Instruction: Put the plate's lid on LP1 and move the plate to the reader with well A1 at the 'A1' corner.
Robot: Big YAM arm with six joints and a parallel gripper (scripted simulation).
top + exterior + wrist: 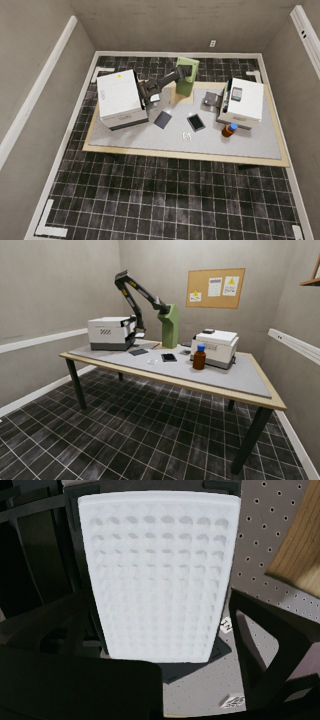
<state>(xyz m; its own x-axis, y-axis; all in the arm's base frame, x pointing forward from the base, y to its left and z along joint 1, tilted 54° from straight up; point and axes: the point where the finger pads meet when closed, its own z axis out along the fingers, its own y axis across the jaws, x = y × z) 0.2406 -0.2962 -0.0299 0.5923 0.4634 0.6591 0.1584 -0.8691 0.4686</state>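
My gripper is now 10 mm above the white well plate. From my hand the other things lie so: brown capped bottle 330 mm ahead, 690 mm to the left, 20 mm below; dark flat lid 230 mm ahead, 420 mm to the left, 120 mm below.
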